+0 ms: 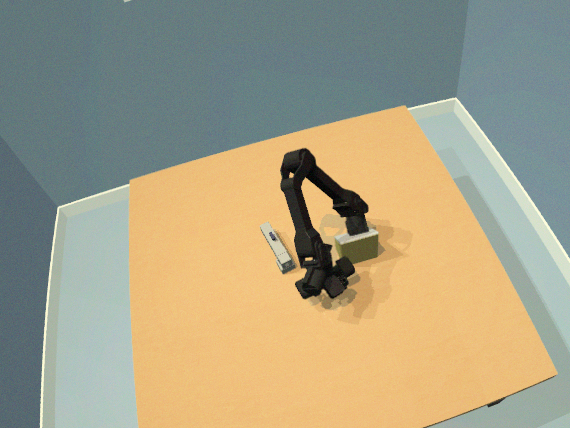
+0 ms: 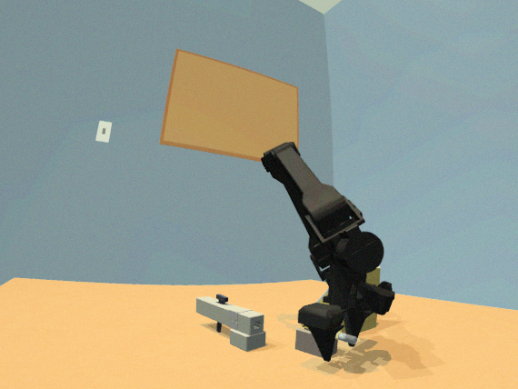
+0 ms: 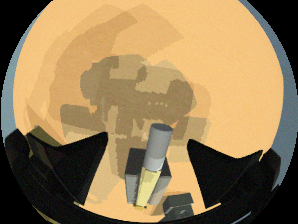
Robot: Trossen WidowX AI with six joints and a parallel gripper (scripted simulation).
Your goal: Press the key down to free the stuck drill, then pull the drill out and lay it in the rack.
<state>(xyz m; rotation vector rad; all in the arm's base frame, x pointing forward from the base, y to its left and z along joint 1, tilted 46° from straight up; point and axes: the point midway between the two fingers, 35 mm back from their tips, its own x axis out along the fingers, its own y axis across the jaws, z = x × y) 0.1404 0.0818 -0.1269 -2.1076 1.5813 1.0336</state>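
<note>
Right now my gripper tip is 50 mm to the left of the grey v-grooved rack, 20 mm short of it and 10 mm below it. Also, from my gripper tip: grey drill fixture: 180 mm to the right, 150 mm ahead, 30 mm above; dark key: 200 mm to the right, 160 mm ahead, 40 mm above.
</note>
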